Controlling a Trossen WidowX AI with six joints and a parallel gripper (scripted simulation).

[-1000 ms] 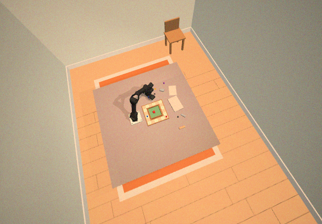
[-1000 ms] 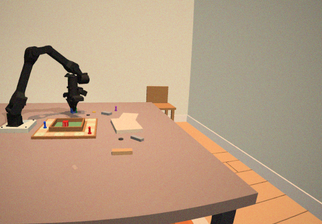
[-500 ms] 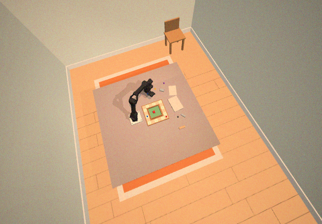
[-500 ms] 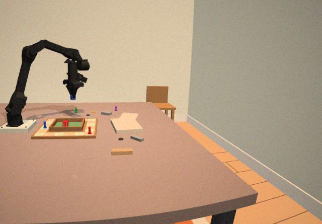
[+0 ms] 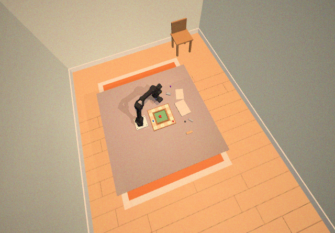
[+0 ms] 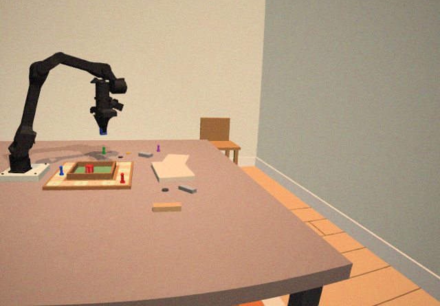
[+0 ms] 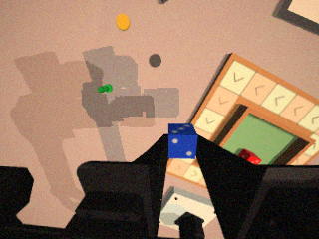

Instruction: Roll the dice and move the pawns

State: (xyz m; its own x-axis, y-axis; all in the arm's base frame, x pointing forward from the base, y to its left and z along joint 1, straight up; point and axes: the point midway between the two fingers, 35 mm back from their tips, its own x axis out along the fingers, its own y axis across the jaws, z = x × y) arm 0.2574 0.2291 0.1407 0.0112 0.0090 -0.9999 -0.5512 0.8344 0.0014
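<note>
The red pawn is 14 cm ahead of my gripper tip, 29 cm to the right of it and 10 cm below it. Also, from my gripper tip: green pawn: 4 cm behind, 13 cm to the left, 11 cm below; then yellow disc: 8 cm ahead, 15 cm to the left, 13 cm below; then green tray: 1 cm ahead, 19 cm to the right, 12 cm below.
</note>
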